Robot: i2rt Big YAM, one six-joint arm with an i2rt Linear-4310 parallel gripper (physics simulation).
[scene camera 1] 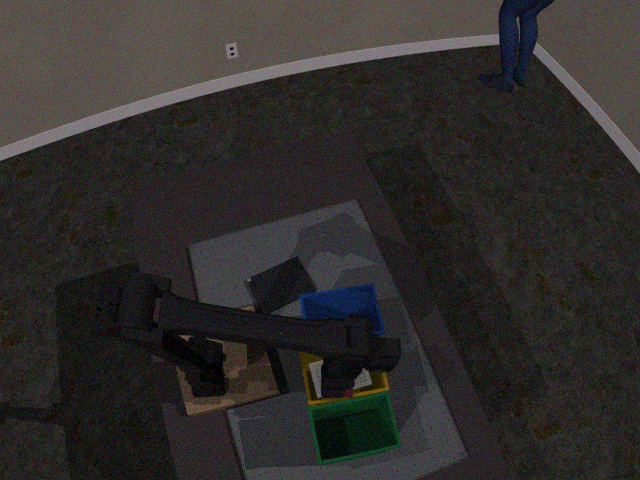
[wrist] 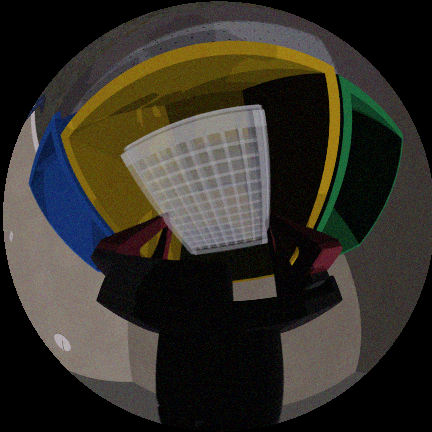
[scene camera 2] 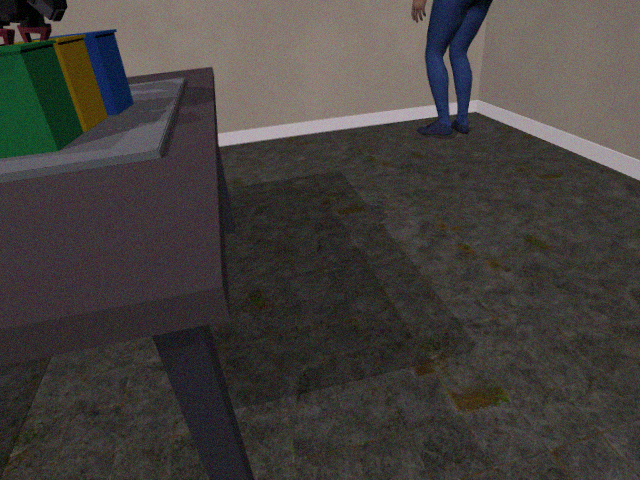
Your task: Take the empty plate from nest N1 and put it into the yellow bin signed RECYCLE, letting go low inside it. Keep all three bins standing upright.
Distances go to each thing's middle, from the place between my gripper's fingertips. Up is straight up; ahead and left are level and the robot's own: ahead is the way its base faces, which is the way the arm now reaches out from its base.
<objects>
Right now my hand is 30 mm short of the yellow bin [scene camera 1: 379,381] and 50 mm above it. From my hand the other things lie so: white gridded plate [wrist: 208,175] 20 mm ahead, 10 mm above; blue bin [scene camera 2: 102,48] 50 mm ahead, 140 mm to the left, 50 mm below; green bin [scene camera 1: 363,426] 30 mm ahead, 130 mm to the right, 50 mm below.
</objects>
